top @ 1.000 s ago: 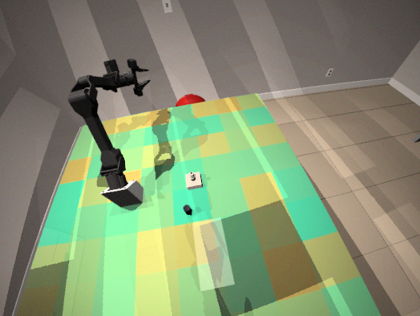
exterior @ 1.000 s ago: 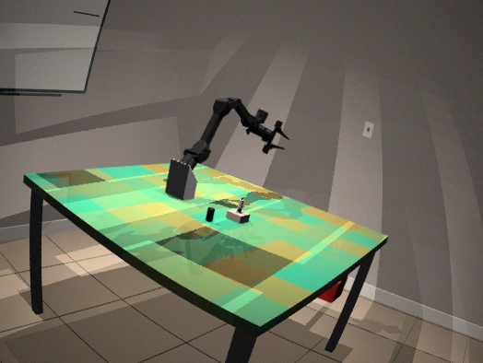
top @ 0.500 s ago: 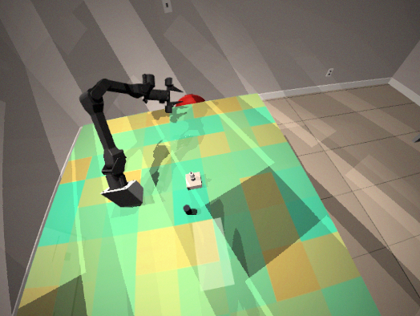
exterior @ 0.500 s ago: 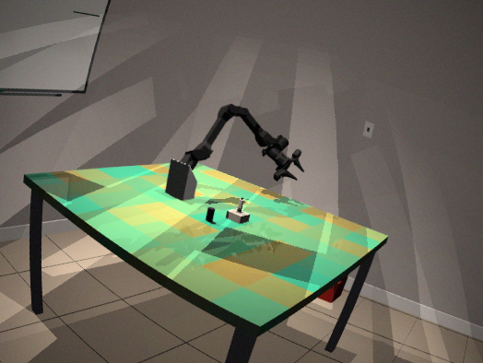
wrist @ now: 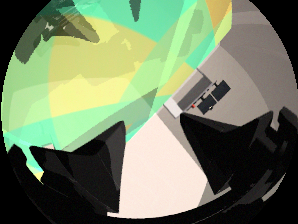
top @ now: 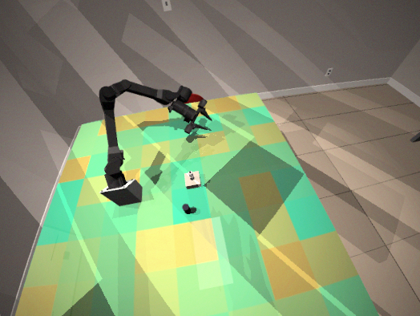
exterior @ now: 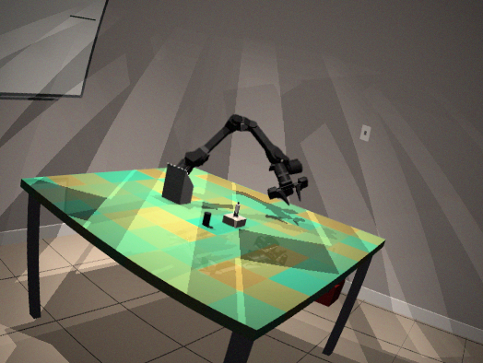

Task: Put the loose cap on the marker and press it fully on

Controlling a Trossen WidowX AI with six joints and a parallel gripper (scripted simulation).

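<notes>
The dark cap is 39 cm to the right of my gripper tip, 17 cm behind it and 8 cm below it. Round my gripper tip: pale holder block (25 cm to the right, 13 cm behind, 9 cm below).
</notes>
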